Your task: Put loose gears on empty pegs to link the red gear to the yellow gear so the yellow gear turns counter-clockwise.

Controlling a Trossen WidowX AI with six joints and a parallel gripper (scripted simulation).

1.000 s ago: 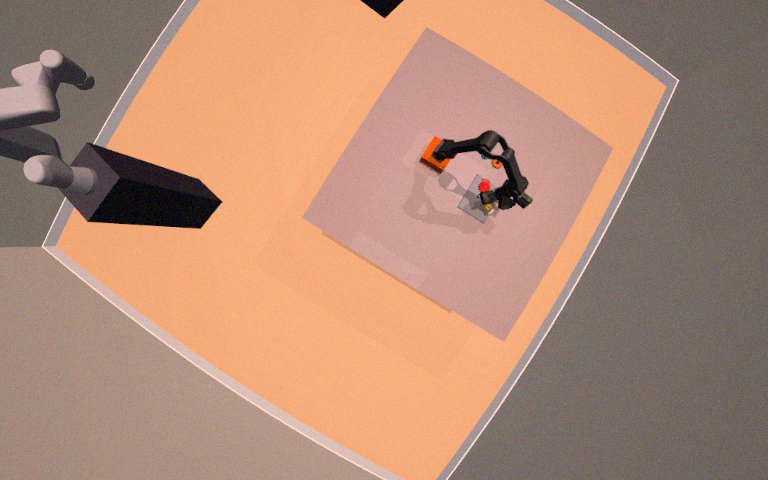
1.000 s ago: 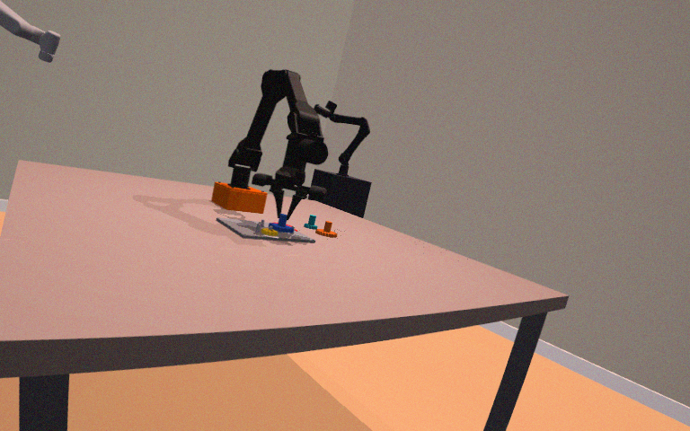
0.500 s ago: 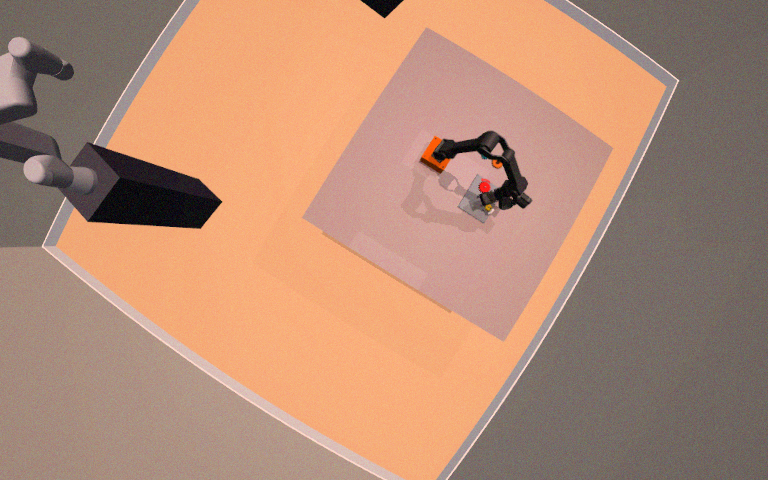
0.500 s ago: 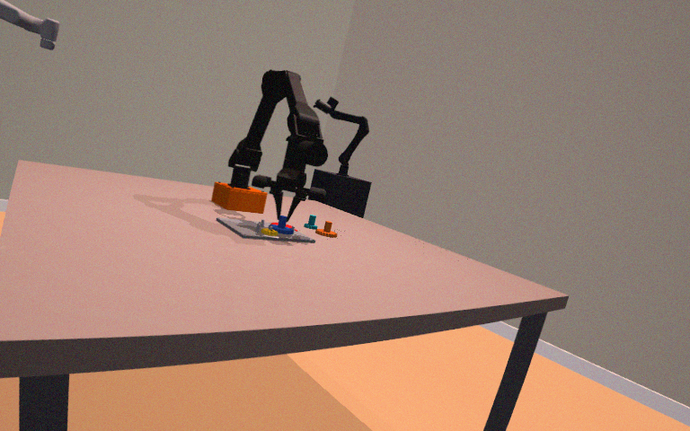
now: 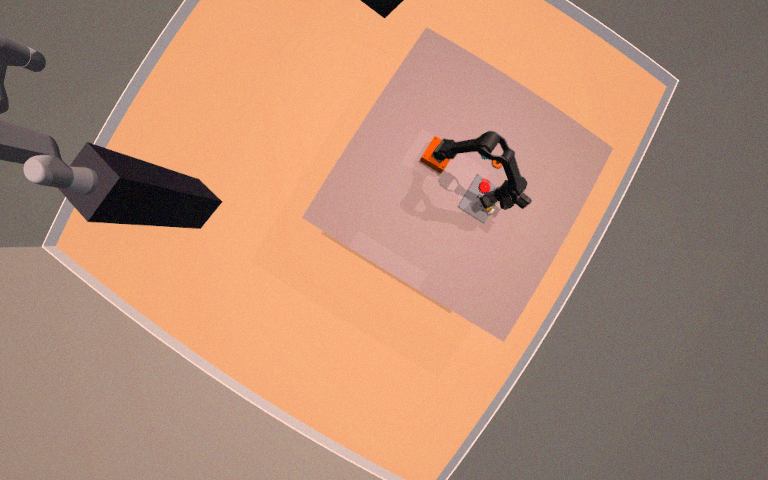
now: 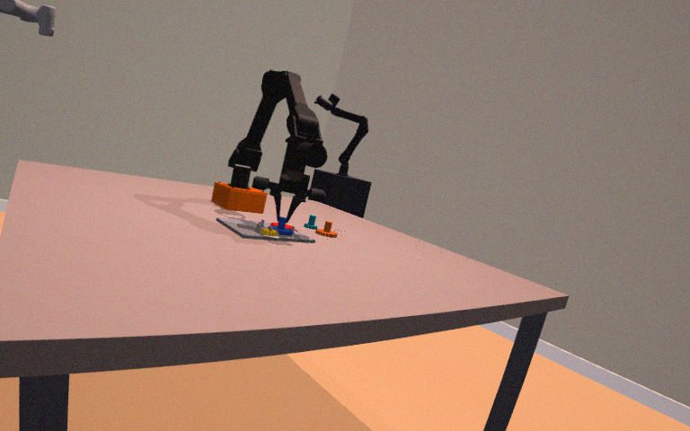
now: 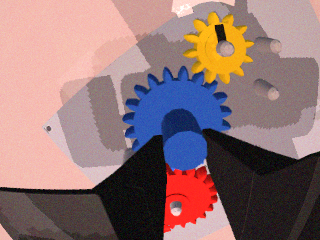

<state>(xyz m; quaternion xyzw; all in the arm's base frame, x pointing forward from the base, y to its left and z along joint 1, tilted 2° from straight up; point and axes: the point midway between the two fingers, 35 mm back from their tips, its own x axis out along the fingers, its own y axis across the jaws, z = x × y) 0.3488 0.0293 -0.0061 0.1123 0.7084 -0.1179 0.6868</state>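
The blue gear lies 1 cm below my gripper tip. The rest, counted from my gripper tip: yellow gear: 3 cm ahead, 4 cm to the right, 2 cm below; then grey board: 3 cm behind, 3 cm to the right, 3 cm below; then red gear: 6 cm behind, 3 cm to the left, 2 cm below.
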